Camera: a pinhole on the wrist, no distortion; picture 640 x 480 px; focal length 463.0 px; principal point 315.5 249.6 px. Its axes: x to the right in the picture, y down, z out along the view. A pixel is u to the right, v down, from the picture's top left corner.
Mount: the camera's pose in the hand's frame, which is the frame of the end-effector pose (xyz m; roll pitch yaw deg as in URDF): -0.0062 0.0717 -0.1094 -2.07 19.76 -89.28
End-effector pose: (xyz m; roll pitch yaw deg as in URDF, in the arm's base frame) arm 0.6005 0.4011 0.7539 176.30 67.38 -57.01
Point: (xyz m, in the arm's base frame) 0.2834 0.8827 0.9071
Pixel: outside the picture
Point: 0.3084 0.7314 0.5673
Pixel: 182 241
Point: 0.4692 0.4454 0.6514
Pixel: 142 347
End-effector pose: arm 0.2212 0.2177 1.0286 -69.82 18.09 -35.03
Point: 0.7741 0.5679 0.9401
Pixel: 37 446
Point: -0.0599 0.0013 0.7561
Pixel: behind the camera
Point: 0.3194 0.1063 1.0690
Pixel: outside the picture
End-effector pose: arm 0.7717 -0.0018 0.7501 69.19 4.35 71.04
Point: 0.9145 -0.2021 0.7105
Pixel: 435 37
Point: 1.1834 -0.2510 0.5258
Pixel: 527 167
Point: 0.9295 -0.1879 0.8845
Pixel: 188 54
